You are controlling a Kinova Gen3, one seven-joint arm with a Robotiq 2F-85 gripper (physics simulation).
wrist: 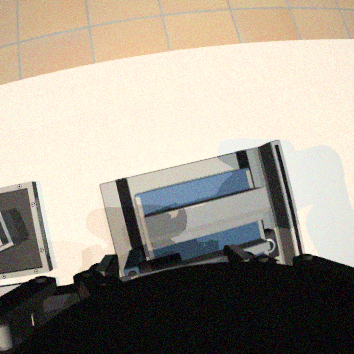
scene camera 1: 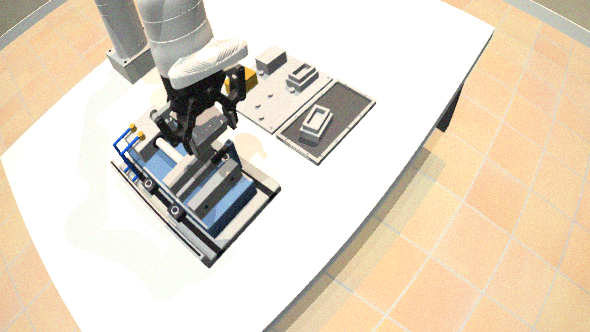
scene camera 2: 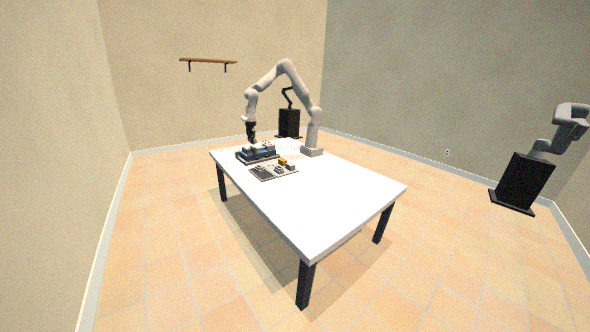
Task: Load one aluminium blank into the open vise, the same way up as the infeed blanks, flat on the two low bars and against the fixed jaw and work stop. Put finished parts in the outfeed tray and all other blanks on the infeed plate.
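Places are measured from the arm's base along level axes (x right, y ahead, z up), in centimetres.
Pixels of known places: gripper, fingertip midpoint: [wrist: 171,266] [scene camera 1: 213,139] [scene camera 2: 250,142]; arm's base, link origin: [scene camera 1: 132,48] [scene camera 2: 310,146].
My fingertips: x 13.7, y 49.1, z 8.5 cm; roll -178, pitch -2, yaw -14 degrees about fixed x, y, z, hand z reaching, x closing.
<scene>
Ahead of a thing's pixels: the offset from my fingertips to its top centre. "spot": to the spot under its first point.
My gripper [scene camera 1: 212,135] [scene camera 2: 252,142] is shut on a grey block, held above the vise {dx +3.9, dy -8.5, dz -4.9 cm} [scene camera 1: 245,220] [scene camera 2: 257,154] [wrist: 112,215]. The block {dx -0.4, dy -1.9, dz +3.2 cm} [scene camera 1: 206,133] looks plain and about level; the fingers cover its ends, and its underside is hidden. The vise is open, with a gap between the fixed jaw [scene camera 1: 216,189] [wrist: 215,206] and the moving jaw; the low bars are partly hidden. The outfeed tray [scene camera 1: 345,107] holds a stepped, pocketed part {dx -18.2, dy +5.2, dz -10.7 cm} [scene camera 1: 316,123]. The infeed plate {dx -23.2, dy -8.7, dz -14.0 cm} [scene camera 1: 280,102] bears a plain grey blank {dx -28.2, dy -12.9, dz -10.4 cm} [scene camera 1: 270,61] and another pocketed part {dx -27.2, dy -4.0, dz -10.5 cm} [scene camera 1: 302,76].
A yellow block {dx -19.2, dy -14.0, dz -10.4 cm} [scene camera 1: 248,80] [scene camera 2: 282,161] stands by the infeed plate's edge, partly behind the gripper. Blue pipes with yellow ends {spot: dx +8.7, dy -16.6, dz -3.8 cm} [scene camera 1: 123,146] rise at the vise's left side. A black work-stop piece {spot: dx -2.6, dy -0.5, dz -6.7 cm} [scene camera 1: 231,151] stands at the jaws' far end. Small pegs stand on the plate.
</scene>
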